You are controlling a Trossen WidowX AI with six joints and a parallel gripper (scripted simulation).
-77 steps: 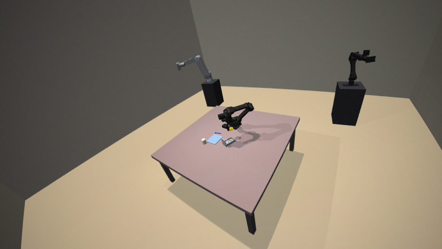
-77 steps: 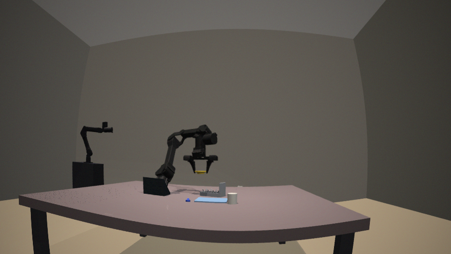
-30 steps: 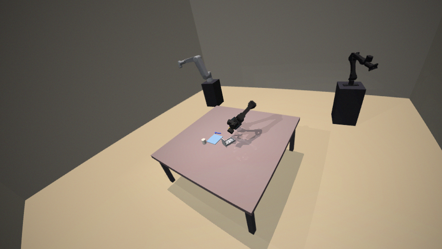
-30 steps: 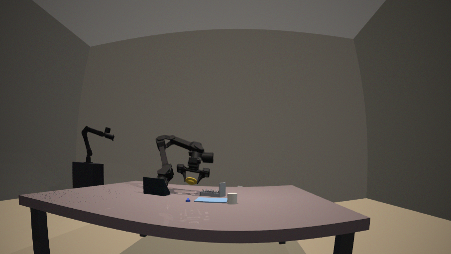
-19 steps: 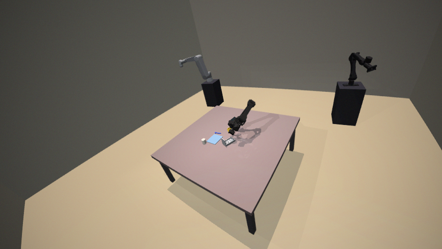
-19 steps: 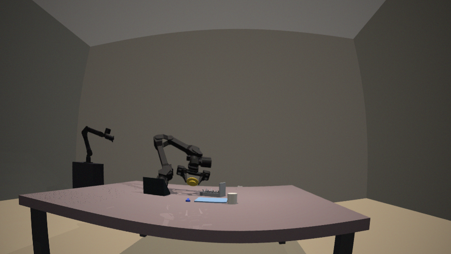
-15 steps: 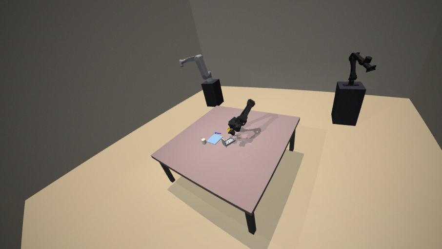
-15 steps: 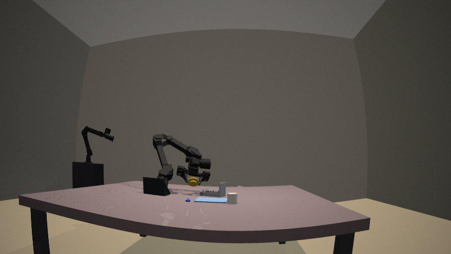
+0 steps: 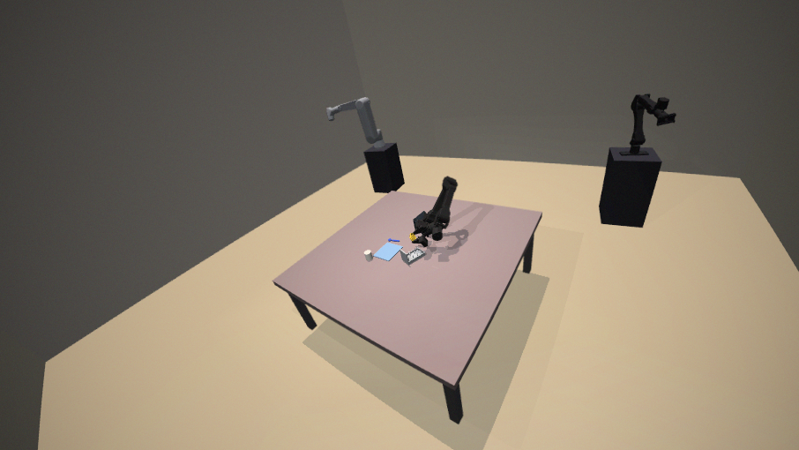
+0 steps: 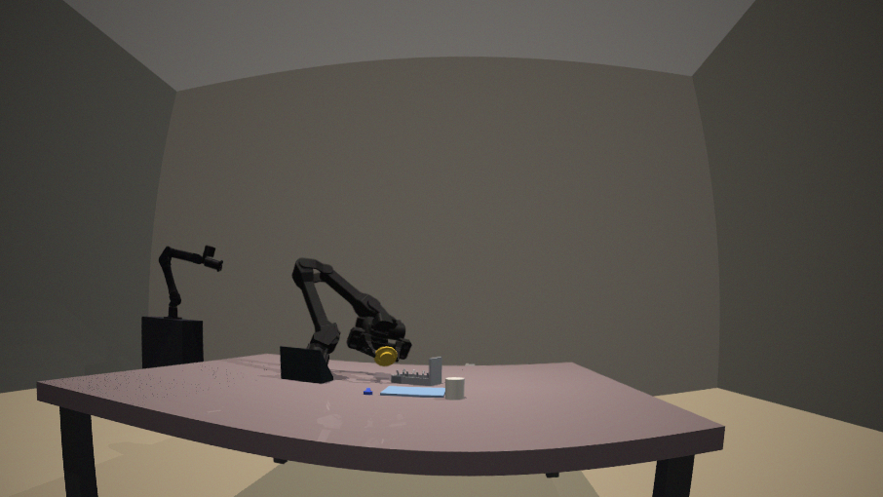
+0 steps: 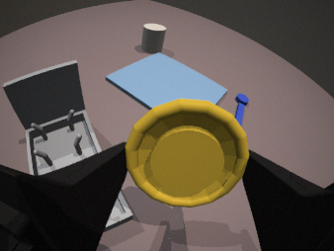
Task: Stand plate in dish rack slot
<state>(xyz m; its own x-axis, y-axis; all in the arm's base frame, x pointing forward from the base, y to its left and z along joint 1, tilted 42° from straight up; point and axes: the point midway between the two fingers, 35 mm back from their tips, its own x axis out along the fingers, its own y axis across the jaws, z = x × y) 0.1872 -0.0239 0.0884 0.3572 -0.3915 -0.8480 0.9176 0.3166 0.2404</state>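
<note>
Now: gripper tip 8 cm short of the grey dish rack, 5 cm above it and 4 cm to the right of it. The rest, counted from my gripper tip: blue spoon 18 cm to the right, 7 cm below, 4 cm behind; white cup 24 cm to the right, 17 cm ahead, 5 cm below; yellow plate 1 cm to the left.
</note>
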